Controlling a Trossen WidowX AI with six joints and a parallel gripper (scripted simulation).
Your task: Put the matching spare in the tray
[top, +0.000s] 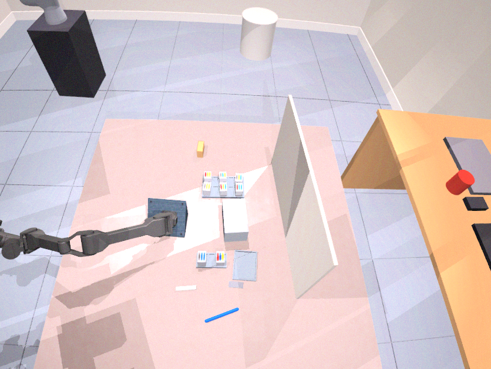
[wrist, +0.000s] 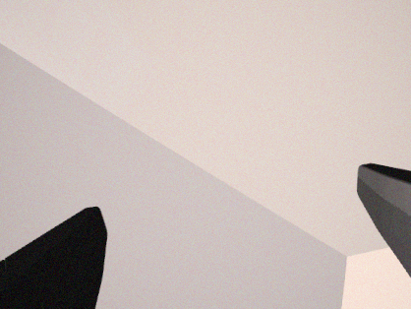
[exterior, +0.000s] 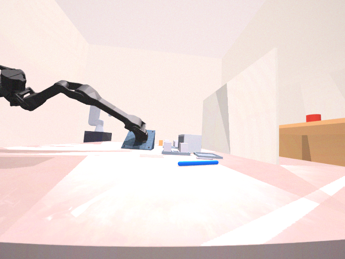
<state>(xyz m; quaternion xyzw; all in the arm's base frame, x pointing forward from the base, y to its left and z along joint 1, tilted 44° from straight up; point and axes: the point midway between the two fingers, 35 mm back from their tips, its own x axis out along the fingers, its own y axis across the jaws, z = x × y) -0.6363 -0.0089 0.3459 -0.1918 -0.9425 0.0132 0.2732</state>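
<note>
Now: gripper tip 950 mm short of the grey spare cube, 500 mm to the right of it and 290 mm above it. Also, from my gripper tip: white bar 770 mm ahead, 330 mm below, 30 mm to the right; white mounted unit 940 mm ahead, 280 mm to the left, 280 mm below; blue pen 920 mm ahead, 330 mm below, 120 mm to the right.
</note>
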